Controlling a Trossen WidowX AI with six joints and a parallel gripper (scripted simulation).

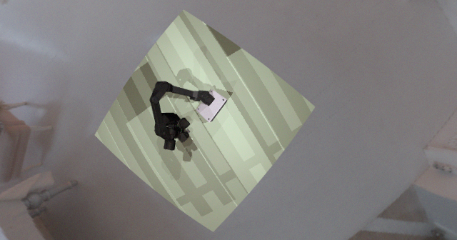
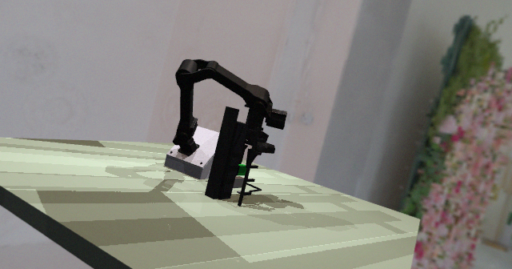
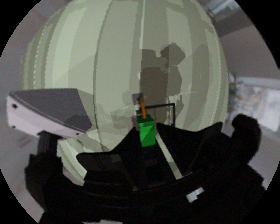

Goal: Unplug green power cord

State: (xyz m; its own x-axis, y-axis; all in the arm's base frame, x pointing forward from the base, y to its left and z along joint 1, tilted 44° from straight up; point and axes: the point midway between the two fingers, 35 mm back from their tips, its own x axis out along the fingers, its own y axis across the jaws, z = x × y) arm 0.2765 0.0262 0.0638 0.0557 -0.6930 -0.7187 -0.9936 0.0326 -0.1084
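Now: the green plug 30 mm to the right of my gripper tip.
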